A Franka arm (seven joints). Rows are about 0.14 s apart.
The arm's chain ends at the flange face. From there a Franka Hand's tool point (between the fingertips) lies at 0.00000 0.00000 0.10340 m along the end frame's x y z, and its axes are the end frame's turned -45 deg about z.
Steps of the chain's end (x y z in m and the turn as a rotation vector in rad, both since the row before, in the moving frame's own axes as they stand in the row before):
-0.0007, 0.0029, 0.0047, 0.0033, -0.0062, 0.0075
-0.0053, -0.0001, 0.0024, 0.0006, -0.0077, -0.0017
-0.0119, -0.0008, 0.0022, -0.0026, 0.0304, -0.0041
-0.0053, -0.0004, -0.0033, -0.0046, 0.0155, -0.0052
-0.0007, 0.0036, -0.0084, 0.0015, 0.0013, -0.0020
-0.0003, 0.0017, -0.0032, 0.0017, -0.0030, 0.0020
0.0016, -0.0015, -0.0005, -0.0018, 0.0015, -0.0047
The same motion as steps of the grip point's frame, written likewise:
-0.0028, 0.0009, 0.0047, 0.0067, -0.0021, 0.0075
-0.0042, -0.0044, 0.0024, 0.0059, -0.0050, -0.0017
-0.0058, -0.0066, 0.0022, -0.0233, 0.0197, -0.0041
-0.0027, -0.0026, -0.0033, -0.0142, 0.0077, -0.0052
-0.0028, 0.0020, -0.0084, 0.0001, 0.0020, -0.0020
-0.0015, 0.0006, -0.0032, 0.0033, -0.0009, 0.0020
0.0022, 0.0003, -0.0005, -0.0023, -0.0002, -0.0047

